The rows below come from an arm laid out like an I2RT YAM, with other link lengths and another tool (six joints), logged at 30 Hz.
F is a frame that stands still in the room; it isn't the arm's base.
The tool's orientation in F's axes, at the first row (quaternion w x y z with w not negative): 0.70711 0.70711 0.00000 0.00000
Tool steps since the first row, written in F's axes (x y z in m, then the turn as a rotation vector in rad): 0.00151 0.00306 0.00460 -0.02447 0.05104 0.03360; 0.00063 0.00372 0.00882 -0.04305 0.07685 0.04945; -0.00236 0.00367 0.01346 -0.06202 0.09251 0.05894; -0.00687 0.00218 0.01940 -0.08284 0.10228 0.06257; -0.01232 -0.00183 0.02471 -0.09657 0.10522 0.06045; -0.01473 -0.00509 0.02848 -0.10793 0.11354 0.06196; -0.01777 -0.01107 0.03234 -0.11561 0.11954 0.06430; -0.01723 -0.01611 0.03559 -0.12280 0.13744 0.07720; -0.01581 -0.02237 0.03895 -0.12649 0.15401 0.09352; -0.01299 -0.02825 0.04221 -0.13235 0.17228 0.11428; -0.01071 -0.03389 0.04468 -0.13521 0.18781 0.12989; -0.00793 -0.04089 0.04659 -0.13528 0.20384 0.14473
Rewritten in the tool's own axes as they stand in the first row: 0.00151 0.00460 -0.00306 -0.02447 0.03360 -0.05104; 0.00063 0.00882 -0.00372 -0.04305 0.04945 -0.07685; -0.00236 0.01346 -0.00367 -0.06202 0.05894 -0.09251; -0.00687 0.01940 -0.00218 -0.08284 0.06257 -0.10228; -0.01232 0.02471 0.00183 -0.09657 0.06045 -0.10522; -0.01473 0.02848 0.00509 -0.10793 0.06196 -0.11354; -0.01777 0.03234 0.01107 -0.11561 0.06430 -0.11954; -0.01723 0.03559 0.01611 -0.12280 0.07720 -0.13744; -0.01581 0.03895 0.02237 -0.12649 0.09352 -0.15401; -0.01299 0.04221 0.02825 -0.13235 0.11428 -0.17228; -0.01071 0.04468 0.03389 -0.13521 0.12989 -0.18781; -0.00793 0.04659 0.04089 -0.13528 0.14473 -0.20384
